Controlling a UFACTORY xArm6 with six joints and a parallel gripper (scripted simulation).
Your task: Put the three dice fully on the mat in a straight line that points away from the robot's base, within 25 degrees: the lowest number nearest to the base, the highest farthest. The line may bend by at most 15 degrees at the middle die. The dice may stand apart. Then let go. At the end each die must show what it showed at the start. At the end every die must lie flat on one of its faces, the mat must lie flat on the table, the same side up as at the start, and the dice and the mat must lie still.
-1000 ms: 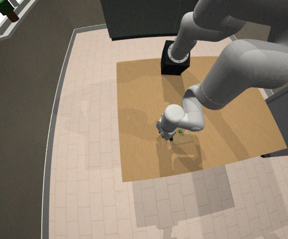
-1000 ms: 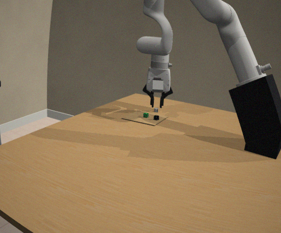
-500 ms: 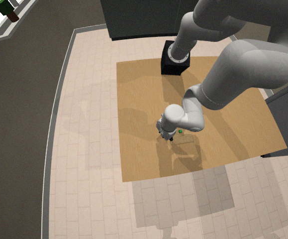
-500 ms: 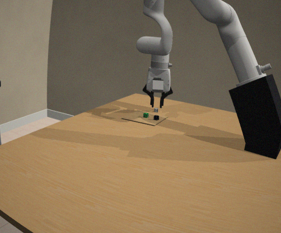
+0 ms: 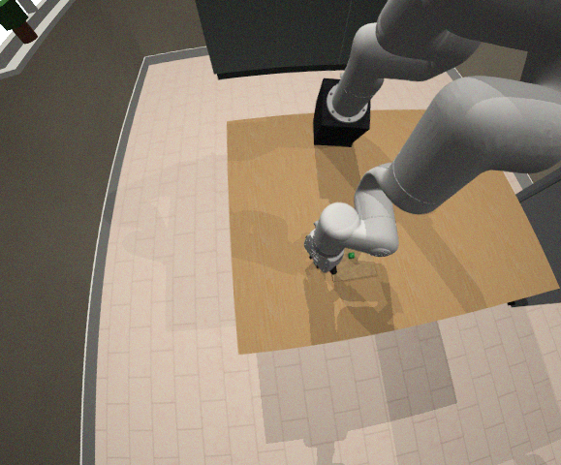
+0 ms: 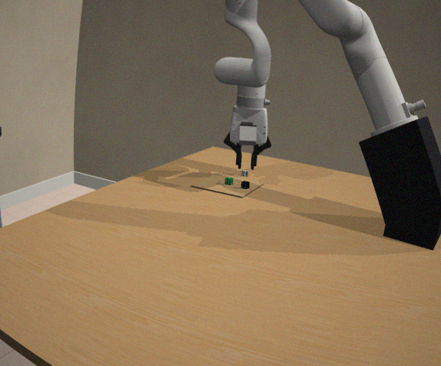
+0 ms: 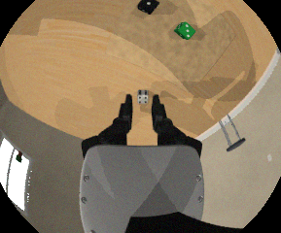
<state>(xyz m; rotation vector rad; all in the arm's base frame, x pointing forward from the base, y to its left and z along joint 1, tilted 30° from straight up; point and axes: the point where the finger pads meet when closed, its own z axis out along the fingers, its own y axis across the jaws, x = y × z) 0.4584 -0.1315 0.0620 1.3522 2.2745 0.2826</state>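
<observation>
My hand is 3 cm above the white die. Also, from my hand: thin tan mat 1 cm behind, 11 cm to the left, 4 cm below; black die 5 cm behind, 11 cm to the left, 3 cm below; green die 1 cm behind, 11 cm to the left, 3 cm below.
</observation>
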